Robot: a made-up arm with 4 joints.
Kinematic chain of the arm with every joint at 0, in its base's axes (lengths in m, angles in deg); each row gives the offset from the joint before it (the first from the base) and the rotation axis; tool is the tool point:
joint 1: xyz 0 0 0.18 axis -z
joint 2: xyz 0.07 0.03 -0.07 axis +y
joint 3: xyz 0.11 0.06 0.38 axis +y
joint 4: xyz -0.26 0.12 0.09 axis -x
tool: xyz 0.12 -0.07 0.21
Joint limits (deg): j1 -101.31..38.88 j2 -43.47..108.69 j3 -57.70..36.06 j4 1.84..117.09
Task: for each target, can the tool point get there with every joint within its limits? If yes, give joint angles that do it. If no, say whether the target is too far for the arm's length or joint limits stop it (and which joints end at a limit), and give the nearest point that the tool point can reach.
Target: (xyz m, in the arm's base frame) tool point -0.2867 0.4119 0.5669
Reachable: yes | joints -65.89 26.03 -0.41 102.09
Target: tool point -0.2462 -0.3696 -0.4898
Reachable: no: joint limits stop it (at a limit: joint 2, joint 3) | nearest point -0.2457 -0.3689 0.2638 | short by 0.754 m
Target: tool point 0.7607 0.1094 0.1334
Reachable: yes | joints 7.34 94.44 -8.66 17.31
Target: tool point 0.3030 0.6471 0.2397
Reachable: yes | joints -28.88 80.87 -6.63 90.22
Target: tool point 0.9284 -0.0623 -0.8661
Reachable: no: too far | nearest point 0.7253 -0.0487 -0.2883 | short by 0.613 m
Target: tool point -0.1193 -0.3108 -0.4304
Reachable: no: joint limits stop it (at a limit: joint 2, joint 3, joint 4) | nearest point -0.1463 -0.3811 0.2656 | short by 0.700 m
